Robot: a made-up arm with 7 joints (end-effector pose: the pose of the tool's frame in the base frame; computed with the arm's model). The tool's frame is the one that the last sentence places. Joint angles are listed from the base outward.
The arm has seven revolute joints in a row. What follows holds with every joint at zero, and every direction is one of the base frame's. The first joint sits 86 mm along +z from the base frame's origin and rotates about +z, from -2.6 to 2.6 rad. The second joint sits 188 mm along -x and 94 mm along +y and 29 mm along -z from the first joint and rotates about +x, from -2.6 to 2.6 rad. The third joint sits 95 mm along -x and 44 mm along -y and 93 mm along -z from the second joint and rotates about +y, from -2.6 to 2.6 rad. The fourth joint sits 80 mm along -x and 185 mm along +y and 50 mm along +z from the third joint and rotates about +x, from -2.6 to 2.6 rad. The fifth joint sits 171 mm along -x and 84 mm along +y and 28 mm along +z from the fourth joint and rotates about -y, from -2.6 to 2.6 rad. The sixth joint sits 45 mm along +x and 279 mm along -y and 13 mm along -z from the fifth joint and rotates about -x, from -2.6 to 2.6 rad. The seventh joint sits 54 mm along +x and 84 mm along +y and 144 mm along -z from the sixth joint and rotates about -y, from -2.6 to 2.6 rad. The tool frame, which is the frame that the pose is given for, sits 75 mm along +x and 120 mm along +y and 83 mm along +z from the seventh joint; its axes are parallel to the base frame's.
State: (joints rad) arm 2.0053 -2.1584 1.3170 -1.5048 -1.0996 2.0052 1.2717
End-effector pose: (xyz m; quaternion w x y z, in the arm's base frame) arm -0.3445 -0.1877 -0.1770 0.0535 0.7724 -0.6099 0.1688
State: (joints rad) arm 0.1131 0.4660 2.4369 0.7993 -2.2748 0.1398 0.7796
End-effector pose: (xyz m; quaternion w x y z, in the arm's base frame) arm 0.0128 0.1750 0.2126 0.4146 -0.2699 -0.8687 -0.0233
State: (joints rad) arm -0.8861 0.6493 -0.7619 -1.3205 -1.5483 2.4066 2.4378
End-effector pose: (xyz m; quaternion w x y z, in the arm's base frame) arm -0.4459 0.7100 0.1548 0.9028 -0.0140 -0.0602 0.4256
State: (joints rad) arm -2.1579 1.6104 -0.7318 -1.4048 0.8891 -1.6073 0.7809
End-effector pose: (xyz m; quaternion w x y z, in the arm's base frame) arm 0.5682 0.4708 0.3936 0.0290 -0.4109 -0.8188 -0.3998
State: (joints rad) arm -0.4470 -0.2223 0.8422 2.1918 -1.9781 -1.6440 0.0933
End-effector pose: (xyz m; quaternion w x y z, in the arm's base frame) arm -0.1000 0.5889 0.0060 0.4164 -0.7454 -0.5203 0.0146
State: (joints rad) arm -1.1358 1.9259 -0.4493 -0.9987 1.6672 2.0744 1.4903
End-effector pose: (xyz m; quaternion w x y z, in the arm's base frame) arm -0.3174 0.4376 -0.0080 0.1221 -0.8438 0.2770 -0.4430
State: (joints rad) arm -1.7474 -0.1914 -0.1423 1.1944 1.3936 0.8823 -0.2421
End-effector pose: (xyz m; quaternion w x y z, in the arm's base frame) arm 0.0549 0.2755 -0.0244 0.1318 -0.1627 -0.3290 -0.9208
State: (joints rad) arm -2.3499 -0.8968 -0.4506 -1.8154 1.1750 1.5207 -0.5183
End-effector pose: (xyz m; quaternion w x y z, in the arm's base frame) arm 0.5964 -0.0477 -0.0874 0.1911 0.8409 -0.3723 -0.3431
